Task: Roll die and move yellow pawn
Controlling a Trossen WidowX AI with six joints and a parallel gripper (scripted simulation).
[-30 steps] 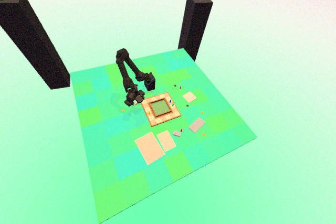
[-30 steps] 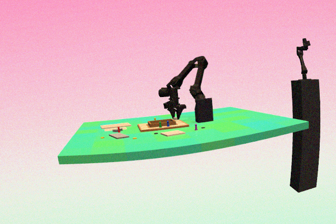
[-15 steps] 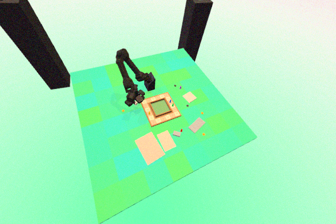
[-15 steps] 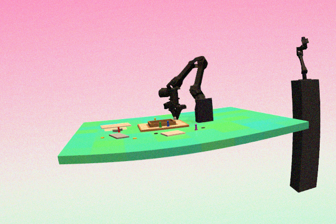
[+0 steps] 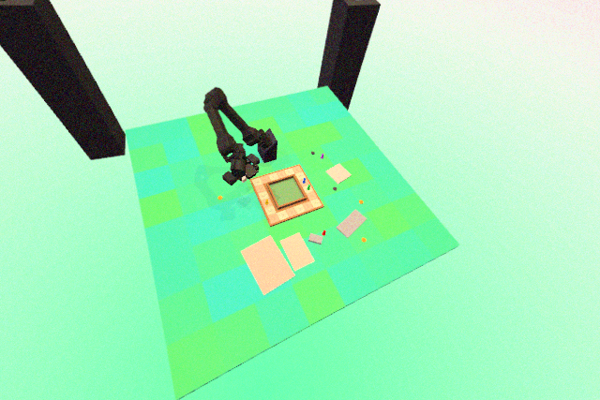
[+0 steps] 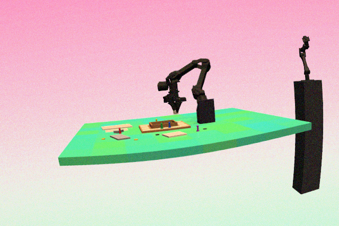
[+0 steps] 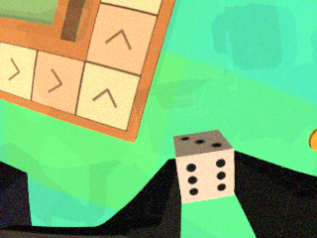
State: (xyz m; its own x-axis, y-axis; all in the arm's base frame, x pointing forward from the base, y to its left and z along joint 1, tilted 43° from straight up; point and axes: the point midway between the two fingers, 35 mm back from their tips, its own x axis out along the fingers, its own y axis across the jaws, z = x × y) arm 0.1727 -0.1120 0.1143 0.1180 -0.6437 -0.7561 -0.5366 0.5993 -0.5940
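The yellow pawn is 13 cm ahead of my gripper tip, 9 cm to the left of it and 4 cm below it. The rest, counted from my gripper tip: blue pawn (6 cm ahead, 30 cm to the left, 4 cm below); then green tray (10 cm ahead, 20 cm to the left, 6 cm below); then white die (right at my gripper tip).
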